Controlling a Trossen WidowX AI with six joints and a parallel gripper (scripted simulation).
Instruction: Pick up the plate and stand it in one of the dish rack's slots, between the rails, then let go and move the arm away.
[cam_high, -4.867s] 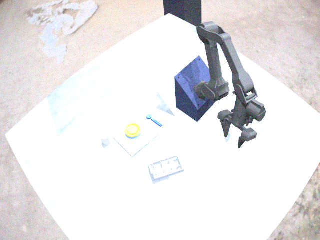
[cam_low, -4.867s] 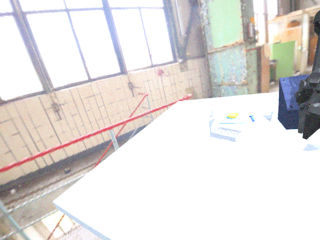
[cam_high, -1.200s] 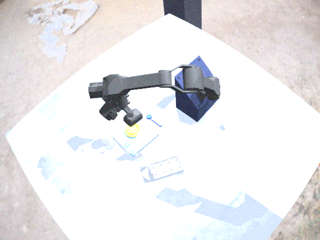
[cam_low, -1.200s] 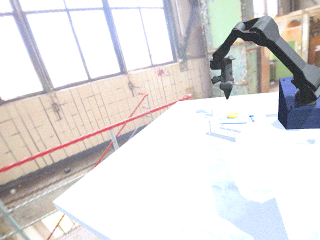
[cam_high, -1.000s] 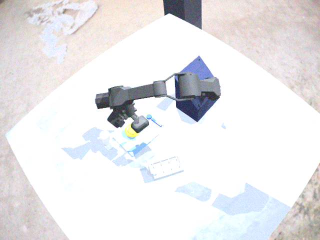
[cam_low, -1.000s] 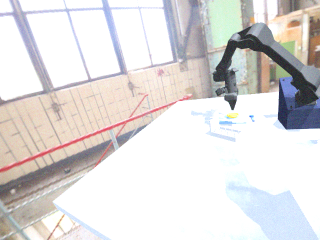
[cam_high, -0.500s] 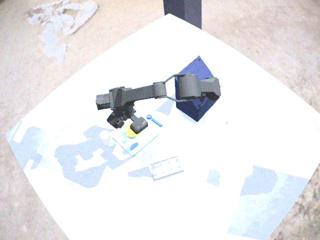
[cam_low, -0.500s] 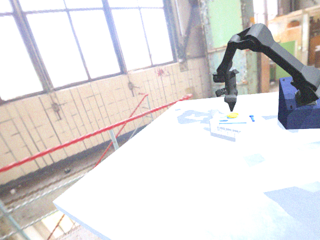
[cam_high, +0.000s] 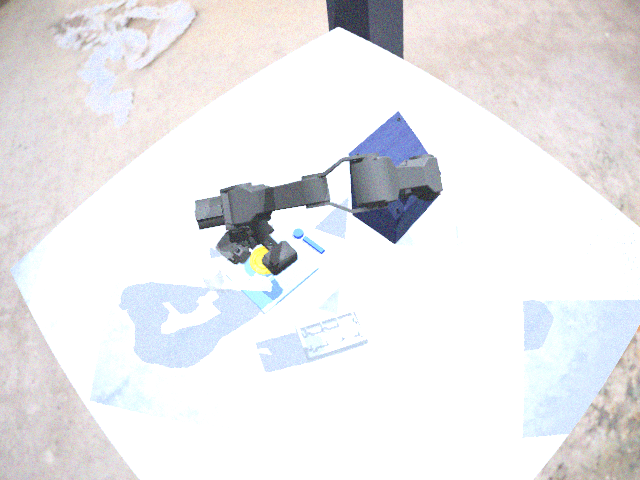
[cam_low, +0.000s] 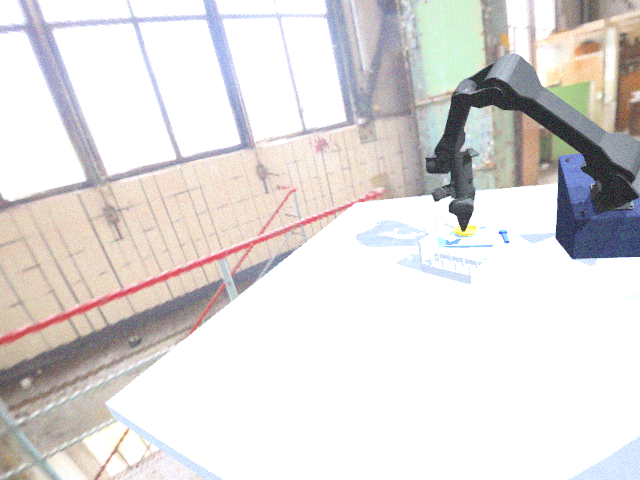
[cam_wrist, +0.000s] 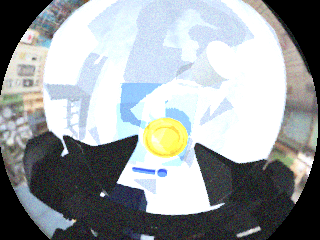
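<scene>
Now: the yellow plate 10 mm below my gripper tip. From my gripper tip the other things lie so: pale cup: 110 mm ahead, 50 mm to the right; then blue spoon: 100 mm behind, 20 mm to the left, 20 mm below; then dish rack: 30 mm ahead, 220 mm to the left.
</scene>
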